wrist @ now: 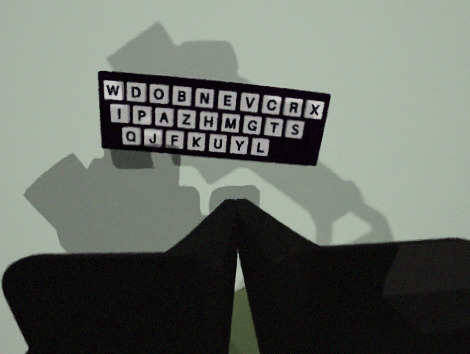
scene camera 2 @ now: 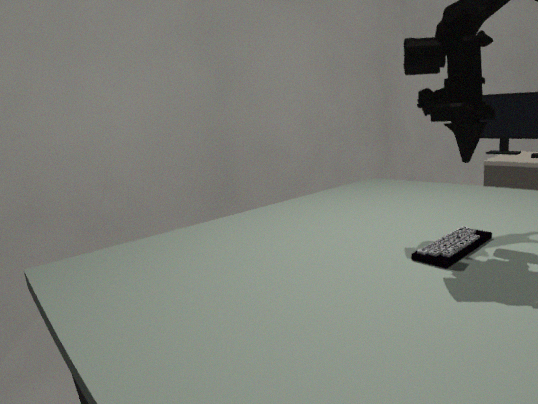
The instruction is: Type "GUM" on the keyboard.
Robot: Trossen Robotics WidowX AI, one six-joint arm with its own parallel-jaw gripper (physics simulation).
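Places are measured from the arm's base along level axes (x ahead, y left, z up), in centimetres.
Where they show: gripper, fingertip midpoint: (wrist: 235, 209) (scene camera 2: 466, 162).
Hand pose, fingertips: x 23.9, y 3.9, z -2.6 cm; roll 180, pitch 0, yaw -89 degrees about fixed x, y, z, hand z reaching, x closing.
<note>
After its pixels a point has its place.
A black keyboard (scene camera 2: 452, 247) {y 9.2, x 24.0, z -16.9 cm} (wrist: 295, 150) {y -2.4, x 22.2, z -17.2 cm} with white letter keys lies flat on the pale green table (scene camera 2: 225, 300) {y 43.8, x 42.9, z -18.5 cm} (wrist: 410, 75) {y -13.3, x 29.1, z -18.5 cm}, slightly tilted in the wrist view. In the wrist view the G key (wrist: 252, 125) {y 1.8, x 24.6, z -16.7 cm} and the M key (wrist: 230, 123) {y 3.7, x 24.8, z -16.7 cm} sit side by side in the middle row, and the U key (wrist: 217, 144) {y 4.9, x 22.9, z -16.7 cm} is in the bottom row. My gripper (scene camera 2: 466, 161) {y 3.9, x 23.9, z -2.6 cm} (wrist: 235, 209) {y 3.9, x 23.9, z -2.6 cm} is shut and empty, pointing down. It hangs high above the table and the keyboard, touching neither. In the wrist view its tips show below the bottom key row.
A dark monitor (scene camera 2: 515, 115) stands on a light-topped block (scene camera 2: 510, 175) behind the table at the right. Shadows of the arm fall around the keyboard. The table's left edge (scene camera 2: 50, 327) {y 65.6, x 57.1, z -20.1 cm} runs down at the lower left of the scene view.
</note>
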